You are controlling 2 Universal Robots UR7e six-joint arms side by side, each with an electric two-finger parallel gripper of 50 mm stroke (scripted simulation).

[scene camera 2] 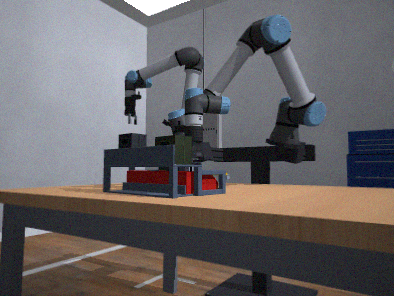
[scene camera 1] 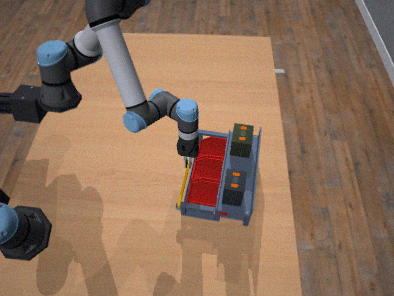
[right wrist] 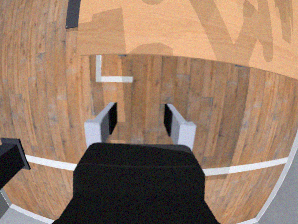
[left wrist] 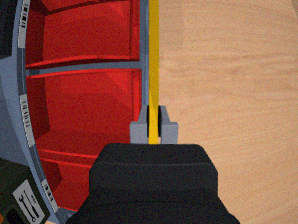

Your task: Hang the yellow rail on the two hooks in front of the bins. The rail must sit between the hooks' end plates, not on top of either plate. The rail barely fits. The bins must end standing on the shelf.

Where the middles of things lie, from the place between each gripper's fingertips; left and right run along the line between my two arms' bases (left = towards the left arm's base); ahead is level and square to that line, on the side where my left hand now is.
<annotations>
The grey-blue shelf (scene camera 2: 152,156) lies 13 cm ahead of my left hand, 3 cm to the right of it and 2 cm below it.
My right hand is 690 mm short of the grey-blue shelf, 750 mm to the right of it and 350 mm above it.
</annotations>
